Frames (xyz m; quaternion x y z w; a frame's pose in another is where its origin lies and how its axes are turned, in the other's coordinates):
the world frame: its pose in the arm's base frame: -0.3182 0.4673 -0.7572 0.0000 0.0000 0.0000 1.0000
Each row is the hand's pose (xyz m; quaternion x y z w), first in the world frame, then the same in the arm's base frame.
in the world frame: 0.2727 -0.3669 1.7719 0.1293 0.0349 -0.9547 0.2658
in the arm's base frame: -0.0455 0.1004 1.0147 0.1293 0.0349 -0.9547 0.2658
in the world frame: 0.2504 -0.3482 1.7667 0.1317 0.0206 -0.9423 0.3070
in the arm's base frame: -0.0678 0.1191 1.0095 0.1317 0.0206 -0.9423 0.3070
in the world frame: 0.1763 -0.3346 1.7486 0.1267 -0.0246 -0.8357 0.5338
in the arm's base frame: -0.1419 0.1327 0.9914 0.1267 -0.0246 -0.8357 0.5338
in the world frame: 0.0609 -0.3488 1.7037 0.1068 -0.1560 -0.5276 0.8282
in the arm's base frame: -0.2573 0.1185 0.9465 0.1068 -0.1560 -0.5276 0.8282
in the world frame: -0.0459 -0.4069 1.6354 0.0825 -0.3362 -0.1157 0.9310
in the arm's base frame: -0.3641 0.0604 0.8782 0.0825 -0.3362 -0.1157 0.9310
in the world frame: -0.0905 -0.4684 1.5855 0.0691 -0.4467 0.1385 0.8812
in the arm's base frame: -0.4087 -0.0011 0.8283 0.0691 -0.4467 0.1385 0.8812
